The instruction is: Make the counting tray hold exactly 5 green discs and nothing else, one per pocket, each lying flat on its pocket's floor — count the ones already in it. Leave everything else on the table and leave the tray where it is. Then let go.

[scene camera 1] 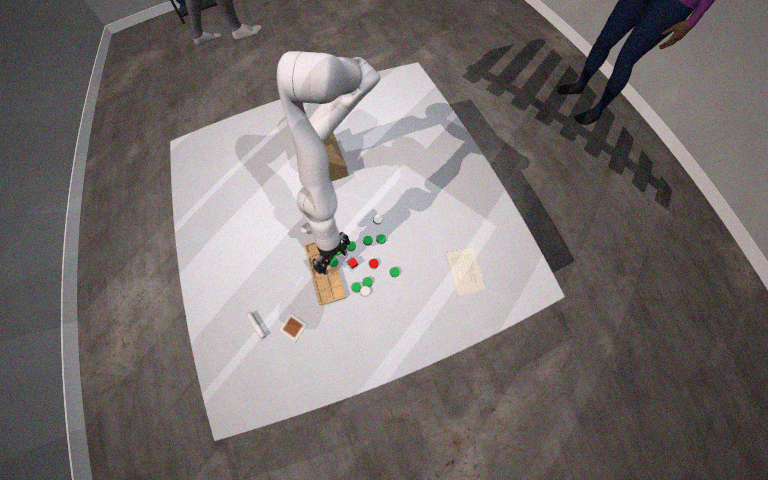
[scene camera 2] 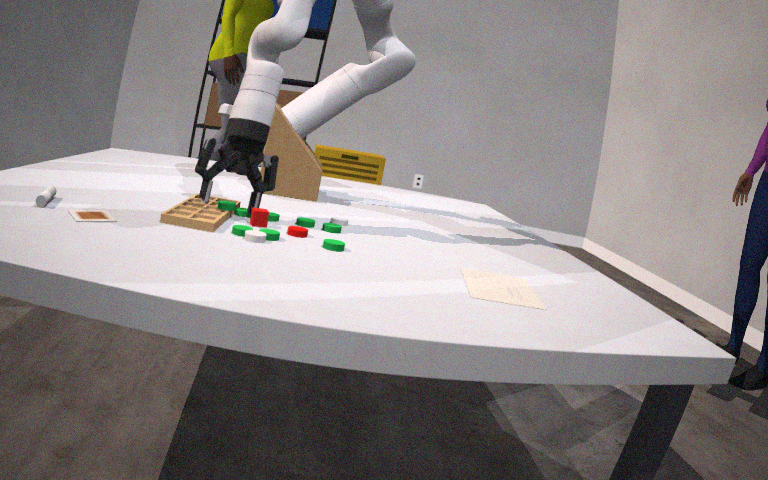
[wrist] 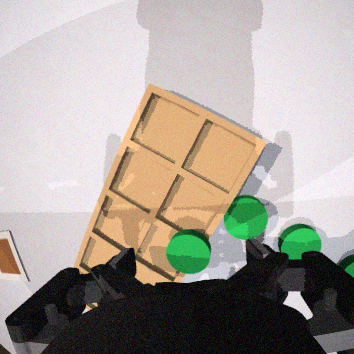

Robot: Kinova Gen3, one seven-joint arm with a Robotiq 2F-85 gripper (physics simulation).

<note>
In view: my gripper (scene camera 2: 227,208) and a wooden counting tray (scene camera 2: 191,213).
The wooden counting tray is seen too in scene camera 1 (scene camera 1: 329,288) and in the wrist view (wrist: 179,166). My gripper shows as well in the wrist view (wrist: 189,256).
</note>
